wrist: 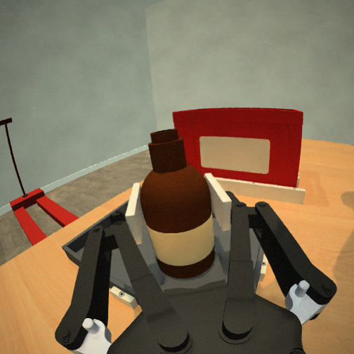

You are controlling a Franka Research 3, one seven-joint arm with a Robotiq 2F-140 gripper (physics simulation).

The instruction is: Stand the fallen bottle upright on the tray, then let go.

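A brown bottle (175, 205) with a cream label stands near the middle of the wrist view, its neck up and leaning slightly left in the picture. My gripper (173, 189) is shut on the bottle, with one pale finger pad on each side of its body. The dark grey tray (75, 252) lies behind and below the bottle and the fingers. The gripper hides much of the tray. Whether the bottle's base touches the tray cannot be told.
A red bin (285, 145) with a cream panel stands on the wooden table (330, 235) behind the bottle, with a pale strip (250, 190) along its foot. A red pallet jack (27, 199) stands on the floor at the left, beyond the table edge. Grey walls rise behind.
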